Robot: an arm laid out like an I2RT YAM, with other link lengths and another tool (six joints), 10 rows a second.
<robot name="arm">
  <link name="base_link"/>
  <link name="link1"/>
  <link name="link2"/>
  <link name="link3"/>
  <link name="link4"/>
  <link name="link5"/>
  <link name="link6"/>
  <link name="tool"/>
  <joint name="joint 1" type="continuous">
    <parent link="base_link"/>
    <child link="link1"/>
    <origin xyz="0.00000 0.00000 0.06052"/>
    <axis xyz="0 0 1"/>
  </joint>
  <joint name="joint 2" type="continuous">
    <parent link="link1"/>
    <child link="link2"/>
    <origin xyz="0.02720 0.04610 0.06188"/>
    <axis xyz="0 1 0"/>
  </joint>
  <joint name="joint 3" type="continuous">
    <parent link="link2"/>
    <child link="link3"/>
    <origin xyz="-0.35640 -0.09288 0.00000"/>
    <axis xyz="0 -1 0"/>
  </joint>
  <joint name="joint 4" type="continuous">
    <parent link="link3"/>
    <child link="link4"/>
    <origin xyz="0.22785 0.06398 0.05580"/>
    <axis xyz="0 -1 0"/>
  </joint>
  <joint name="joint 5" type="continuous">
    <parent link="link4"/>
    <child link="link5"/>
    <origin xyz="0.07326 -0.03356 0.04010"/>
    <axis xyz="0 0 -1"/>
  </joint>
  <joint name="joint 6" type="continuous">
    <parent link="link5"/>
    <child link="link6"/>
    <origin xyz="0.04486 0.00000 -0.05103"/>
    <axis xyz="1 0 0"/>
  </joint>
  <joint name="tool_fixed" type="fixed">
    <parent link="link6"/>
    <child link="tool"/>
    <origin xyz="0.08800 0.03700 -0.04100" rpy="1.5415 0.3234 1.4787"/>
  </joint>
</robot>
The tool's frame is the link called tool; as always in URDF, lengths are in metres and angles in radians. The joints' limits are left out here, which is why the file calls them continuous.
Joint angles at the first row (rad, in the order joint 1, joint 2, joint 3, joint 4, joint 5, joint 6):
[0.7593 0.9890 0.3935 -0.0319 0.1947 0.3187]
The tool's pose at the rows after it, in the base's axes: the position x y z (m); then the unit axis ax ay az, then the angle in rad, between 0 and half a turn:
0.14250 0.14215 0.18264 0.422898 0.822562 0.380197 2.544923
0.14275 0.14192 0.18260 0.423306 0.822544 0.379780 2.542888
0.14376 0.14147 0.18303 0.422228 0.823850 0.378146 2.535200
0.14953 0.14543 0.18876 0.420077 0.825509 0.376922 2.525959
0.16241 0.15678 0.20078 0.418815 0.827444 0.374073 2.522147
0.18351 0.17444 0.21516 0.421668 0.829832 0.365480 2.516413
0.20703 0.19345 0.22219 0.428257 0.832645 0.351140 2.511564
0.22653 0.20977 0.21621 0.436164 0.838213 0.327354 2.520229
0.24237 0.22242 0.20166 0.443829 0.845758 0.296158 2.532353
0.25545 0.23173 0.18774 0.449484 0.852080 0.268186 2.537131
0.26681 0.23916 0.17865 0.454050 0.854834 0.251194 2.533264
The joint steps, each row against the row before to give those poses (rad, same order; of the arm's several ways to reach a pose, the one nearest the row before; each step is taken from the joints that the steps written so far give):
[0.0001 0.0000 0.0000 0.0005 0.0001 -0.0003]
[-0.0001 0.0000 0.0000 -0.0001 0.0022 -0.0005]
[0.0000 0.0011 0.0034 -0.0023 0.0061 -0.0064]
[0.0001 0.0206 0.0294 -0.0072 0.0062 -0.0092]
[-0.0001 0.0550 0.0679 -0.0168 0.0034 -0.0053]
[0.0000 0.0900 0.1007 -0.0248 0.0122 -0.0004]
[0.0001 0.1041 0.0931 -0.0145 0.0183 0.0057]
[-0.0001 0.1053 0.0645 -0.0084 0.0137 0.0130]
[0.0000 0.1018 0.0461 -0.0088 0.0149 0.0137]
[0.0000 0.0840 0.0401 -0.0110 0.0176 0.0088]
[-0.0004 0.0606 0.0343 -0.0042 0.0171 0.0053]

